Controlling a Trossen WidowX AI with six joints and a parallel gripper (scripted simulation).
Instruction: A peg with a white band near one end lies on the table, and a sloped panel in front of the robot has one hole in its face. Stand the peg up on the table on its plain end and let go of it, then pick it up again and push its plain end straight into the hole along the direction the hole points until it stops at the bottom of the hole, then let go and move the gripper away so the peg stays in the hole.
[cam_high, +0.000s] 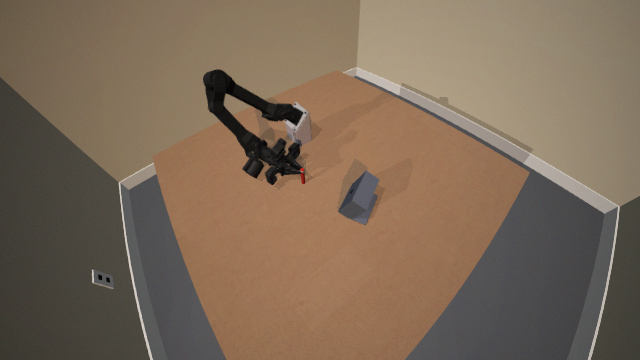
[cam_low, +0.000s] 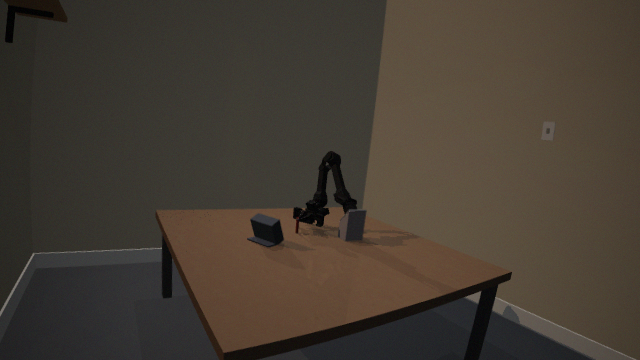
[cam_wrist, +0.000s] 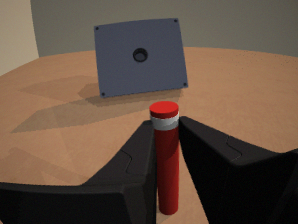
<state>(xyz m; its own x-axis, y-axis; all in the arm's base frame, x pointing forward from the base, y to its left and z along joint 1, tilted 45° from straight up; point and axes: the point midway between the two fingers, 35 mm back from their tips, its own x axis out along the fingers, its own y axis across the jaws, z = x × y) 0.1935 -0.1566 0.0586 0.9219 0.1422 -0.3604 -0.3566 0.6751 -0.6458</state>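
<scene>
My gripper tip is now 10 mm above the red peg. The rest, counted from my gripper tip: flat foot 230 mm ahead, 90 mm to the left, 70 mm below; then grey sloped panel 200 mm ahead, 80 mm to the left, 10 mm below.
</scene>
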